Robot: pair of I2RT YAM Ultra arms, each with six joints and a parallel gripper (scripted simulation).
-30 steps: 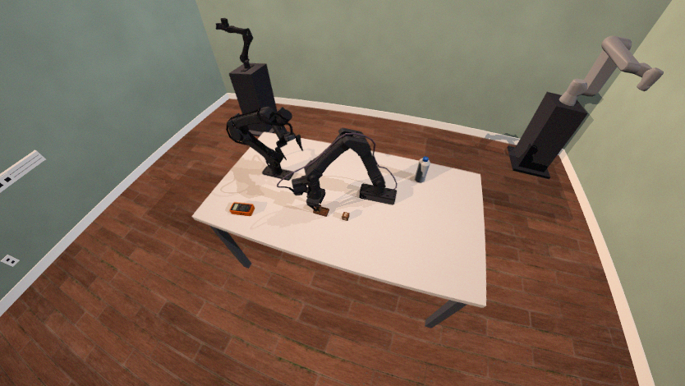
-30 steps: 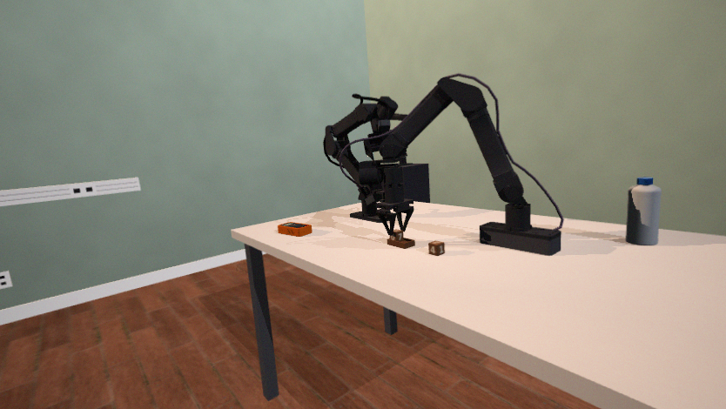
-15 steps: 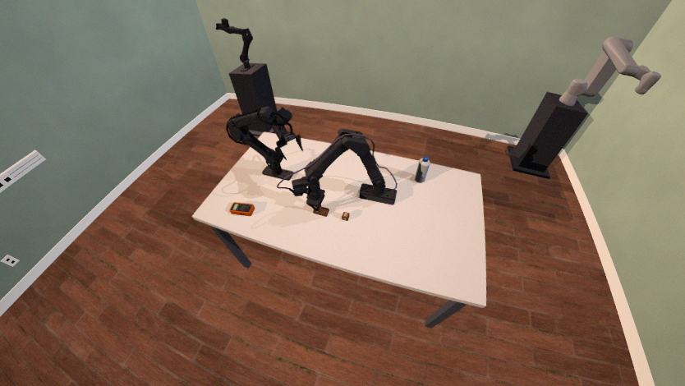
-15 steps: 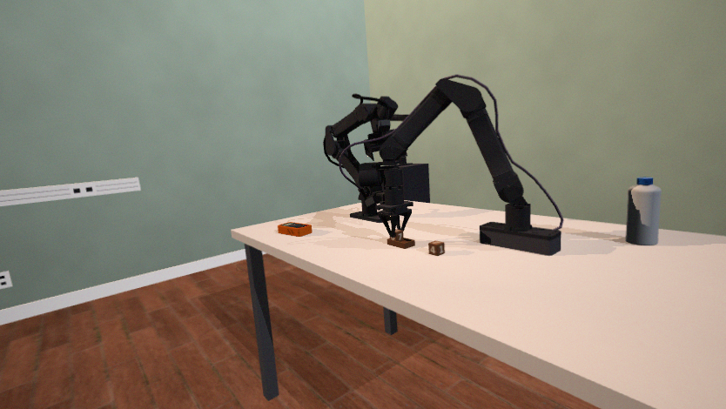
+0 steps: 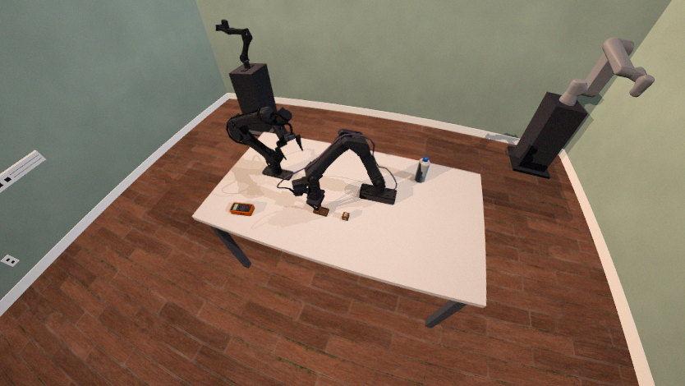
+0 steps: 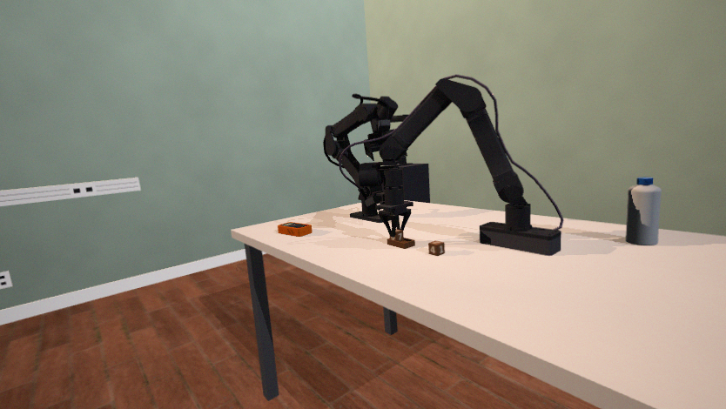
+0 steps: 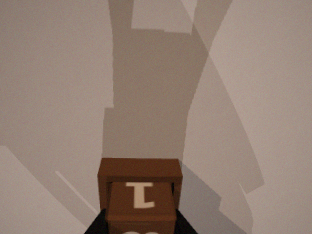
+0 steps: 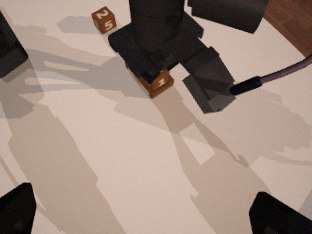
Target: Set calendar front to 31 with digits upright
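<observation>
My left gripper is now 2 cm to the right of the brown tray and 3 cm above it.
</observation>
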